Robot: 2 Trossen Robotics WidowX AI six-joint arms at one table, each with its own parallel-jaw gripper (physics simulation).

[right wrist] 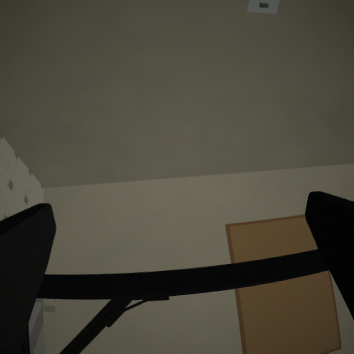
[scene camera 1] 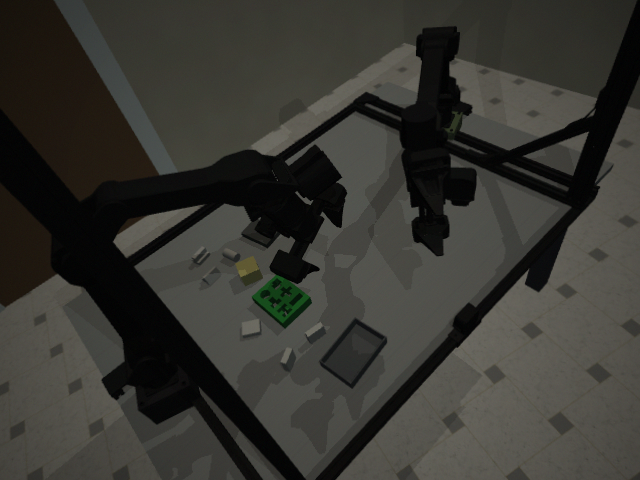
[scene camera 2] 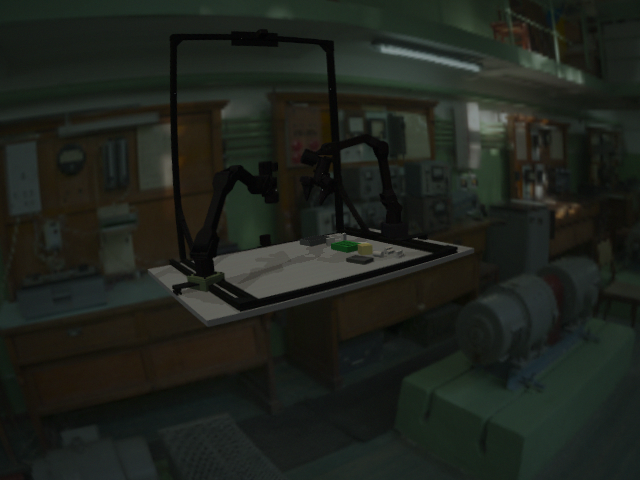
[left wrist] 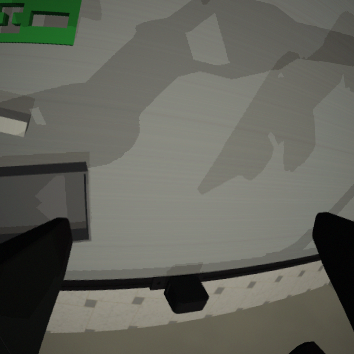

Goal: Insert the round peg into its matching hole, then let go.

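The round peg [scene camera 1: 231, 254] [scene camera 2: 378, 253], a small pale cylinder, lies on its side on the table near the yellow block. The green board [scene camera 2: 343, 246] [left wrist: 50, 37] has several shaped holes; its round hole [scene camera 1: 265, 293] looks empty in scene camera 1. My left gripper [scene camera 1: 327, 246] [scene camera 2: 314, 198] [left wrist: 196, 229] is open and empty, high above the table; in scene camera 1 it appears just beyond the board. My right gripper [scene camera 1: 438, 232] [right wrist: 182, 211] is open and empty, raised well away from the peg and board. The peg does not show in the wrist views.
The yellow block [scene camera 1: 248, 270] [scene camera 2: 364, 248] stands between peg and board. A dark flat piece [scene camera 1: 255, 235] [scene camera 2: 359, 259] lies partly behind the left arm in scene camera 1. Several white pieces [scene camera 1: 250, 327] lie around the board. A dark tray [scene camera 1: 338, 340] [left wrist: 86, 200] lies nearby.
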